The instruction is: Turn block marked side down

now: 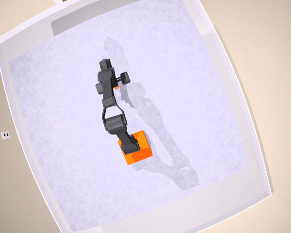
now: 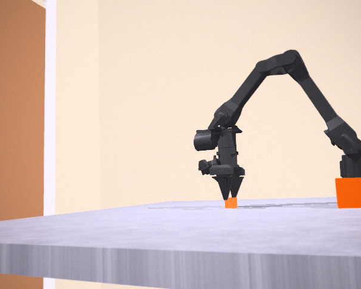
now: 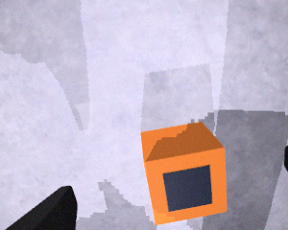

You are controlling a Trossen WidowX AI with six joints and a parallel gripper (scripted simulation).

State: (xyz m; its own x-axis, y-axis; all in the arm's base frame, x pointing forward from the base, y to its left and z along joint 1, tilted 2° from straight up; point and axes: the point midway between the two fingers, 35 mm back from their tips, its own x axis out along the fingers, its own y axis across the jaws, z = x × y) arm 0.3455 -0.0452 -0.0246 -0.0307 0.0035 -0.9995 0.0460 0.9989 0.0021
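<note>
Now: gripper tip right at the orange block.
</note>
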